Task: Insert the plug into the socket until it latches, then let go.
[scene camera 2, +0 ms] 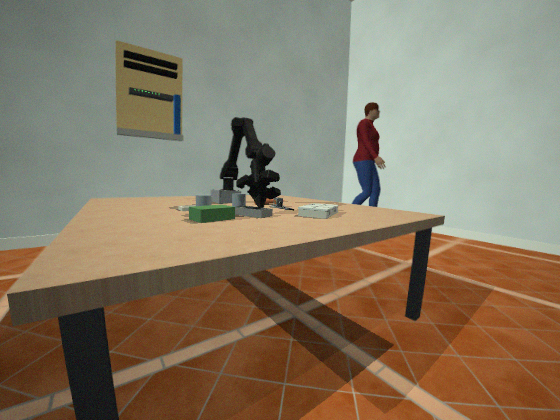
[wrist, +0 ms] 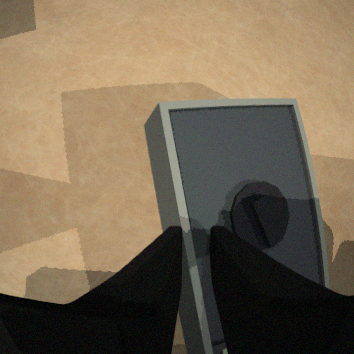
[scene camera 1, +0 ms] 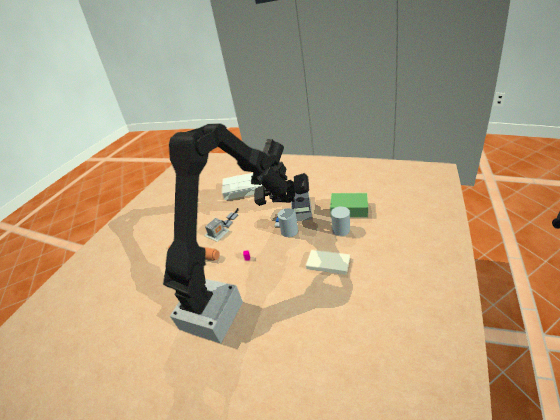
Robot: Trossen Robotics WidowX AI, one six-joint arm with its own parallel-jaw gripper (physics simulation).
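Seen in the pictures: gripper, fingertip midpoint: (scene camera 2: 261, 208) (wrist: 195, 237) (scene camera 1: 292, 201); arm's base at its link origin: (scene camera 2: 228, 190) (scene camera 1: 196, 300).
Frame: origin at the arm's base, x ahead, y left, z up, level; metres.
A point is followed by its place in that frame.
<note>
The socket (scene camera 1: 302, 207) @[z -0.037, x 0.443, y -0.128 m] (scene camera 2: 253, 212) @[z -0.048, x 0.509, y -0.134 m] (wrist: 232, 151) @[z -0.039, x 0.509, y -0.092 m] is a grey box with a dark face and a round hole, lying on the table (scene camera 1: 387, 333) @[z -0.064, x 0.061, y -0.439 m]. My gripper (scene camera 1: 280, 201) (scene camera 2: 259, 203) @[z -0.039, x 0.475, y -0.082 m] (wrist: 195, 237) @[z -0.039, x 0.475, y -0.082 m] is low over the table just left of the socket, its fingers almost together. The plug (scene camera 1: 277, 219) @[z -0.051, x 0.385, y -0.059 m] is small and blue. In the wrist view the fingers hide it. The fingers appear shut on it.
A second grey cylinder (scene camera 1: 340, 221) @[z -0.007, x 0.357, y -0.272 m] and a green box (scene camera 1: 349, 204) @[z -0.024, x 0.464, y -0.280 m] (scene camera 2: 212, 212) @[z -0.036, x 0.531, y -0.290 m] stand right of the socket. There are also a white block (scene camera 1: 238, 186) @[z -0.030, x 0.525, y 0.150 m] (scene camera 2: 317, 210) @[z -0.037, x 0.626, y 0.060 m], a pale slab (scene camera 1: 328, 262) @[z -0.049, x 0.233, y -0.263 m], a small grey device (scene camera 1: 217, 229) @[z -0.042, x 0.292, y 0.117 m], a magenta cube (scene camera 1: 247, 255) @[z -0.044, x 0.207, y -0.033 m] and an orange cylinder (scene camera 1: 212, 253) @[z -0.034, x 0.183, y 0.070 m]. A person (scene camera 2: 367, 154) walks behind the table.
</note>
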